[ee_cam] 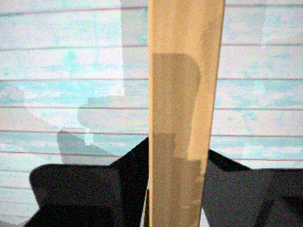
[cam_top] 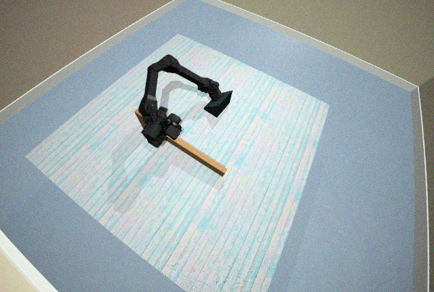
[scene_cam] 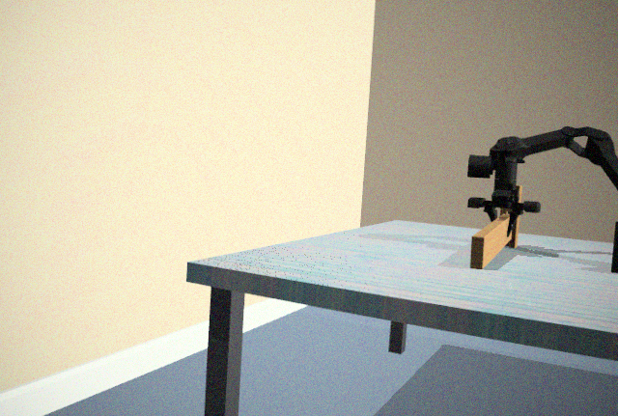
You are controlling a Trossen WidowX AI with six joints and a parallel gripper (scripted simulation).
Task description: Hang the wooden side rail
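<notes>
Right now the headboard post is 13 cm to the right of my gripper tip, 4 cm above it and 1 cm ahead of it.
</notes>
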